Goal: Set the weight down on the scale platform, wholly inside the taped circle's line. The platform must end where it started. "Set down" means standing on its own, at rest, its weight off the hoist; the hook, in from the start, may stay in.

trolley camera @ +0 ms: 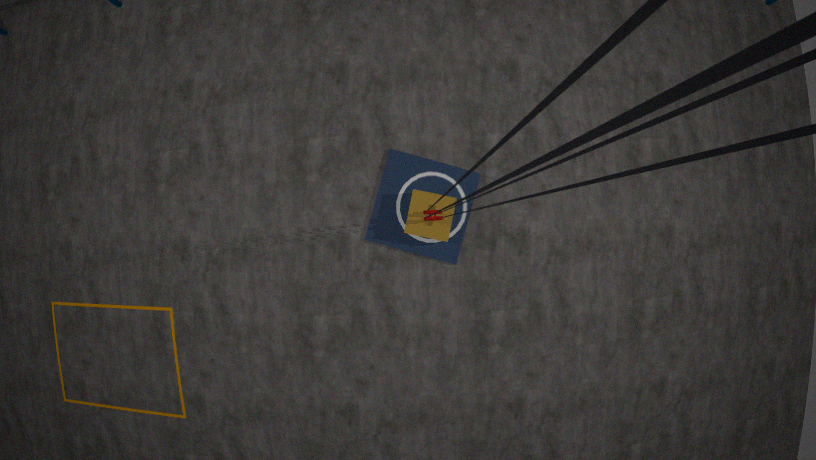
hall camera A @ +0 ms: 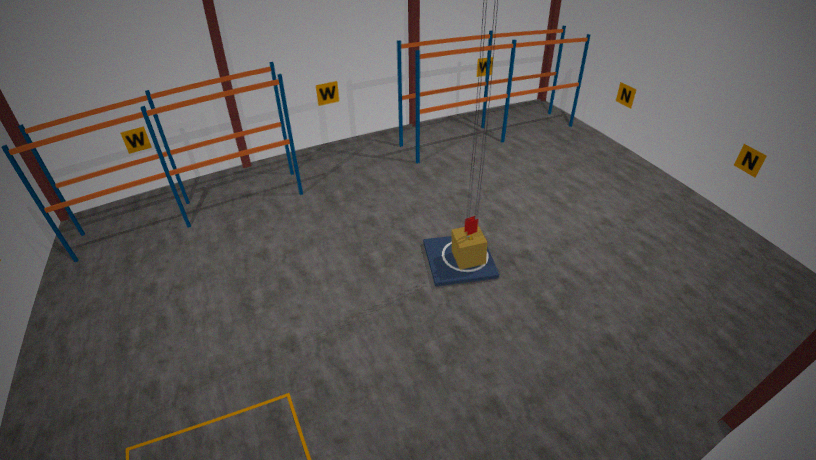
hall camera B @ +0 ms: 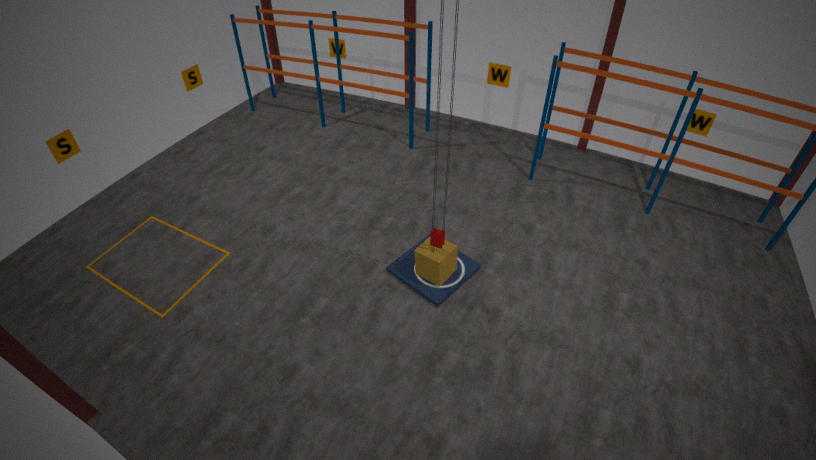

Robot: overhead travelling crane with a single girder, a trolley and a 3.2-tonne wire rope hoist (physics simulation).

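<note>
The weight, a yellow box (hall camera A: 471, 257) (hall camera B: 436, 268) (trolley camera: 420, 226), is upright over the blue scale platform (hall camera A: 437, 275) (hall camera B: 402, 266) (trolley camera: 400, 162). The white taped circle (hall camera A: 442, 255) (hall camera B: 464, 269) (trolley camera: 431, 173) is partly hidden by it. In the trolley camera view the weight sits toward the circle's lower right, and its top's lower right corner overlaps the line. Whether its underside touches the platform cannot be told. My gripper, the hook under a red block (hall camera A: 470, 226) (hall camera B: 437, 238) (trolley camera: 433, 215), is at the weight's top and engaged with it. The block is upright.
Blue and orange racks (hall camera A: 417, 108) (hall camera B: 411, 91) stand along the W wall. A yellow marked rectangle (hall camera A: 208, 421) (hall camera B: 124, 290) (trolley camera: 112, 305) is on the floor, well away from the platform. The hoist ropes (hall camera A: 478, 154) (hall camera B: 441, 154) run upward from the hook block.
</note>
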